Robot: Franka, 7 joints.
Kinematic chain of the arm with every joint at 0, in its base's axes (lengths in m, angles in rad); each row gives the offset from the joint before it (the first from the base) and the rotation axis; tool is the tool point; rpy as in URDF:
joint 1: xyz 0 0 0.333 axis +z
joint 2: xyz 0 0 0 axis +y
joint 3: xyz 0 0 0.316 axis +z
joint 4: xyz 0.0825 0 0 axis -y
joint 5: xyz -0.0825 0 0.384 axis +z
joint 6: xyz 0 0 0 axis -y
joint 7: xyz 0.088 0 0 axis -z
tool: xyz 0 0 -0.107 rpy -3.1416 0 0
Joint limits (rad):
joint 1: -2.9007..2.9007
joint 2: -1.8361..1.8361
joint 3: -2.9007..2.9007
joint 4: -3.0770..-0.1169
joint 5: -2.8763..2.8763
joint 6: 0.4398..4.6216
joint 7: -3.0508..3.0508
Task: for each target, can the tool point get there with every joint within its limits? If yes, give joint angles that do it. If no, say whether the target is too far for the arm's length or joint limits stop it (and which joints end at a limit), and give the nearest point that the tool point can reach.
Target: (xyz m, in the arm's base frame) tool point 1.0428 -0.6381 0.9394
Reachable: no: too far | nearest point 0.6556 -0.4011 0.7142 | short by 0.507 m
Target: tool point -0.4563 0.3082 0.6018
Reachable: yes | joints 0.8639 -0.1788 1.4405 -1.6653 -2.3279 3.4431 1.0156
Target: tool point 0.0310 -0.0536 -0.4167
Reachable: no: joint limits stop it (at a limit: joint 2) | nearest point 0.0480 -0.0830 -0.3266 | short by 0.096 m
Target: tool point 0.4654 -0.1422 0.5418
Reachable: yes | joints 2.2561 0.2997 -2.4181 -2.2387 1.5699 3.2006 -0.0317
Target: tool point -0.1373 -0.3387 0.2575
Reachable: yes | joints -0.0562 -0.2977 -2.2716 -2.5908 -1.8806 3.5919 1.3559
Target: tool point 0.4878 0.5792 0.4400
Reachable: yes | joints -1.8584 -0.9482 2.1082 -0.9788 1.4402 1.4271 -2.3636
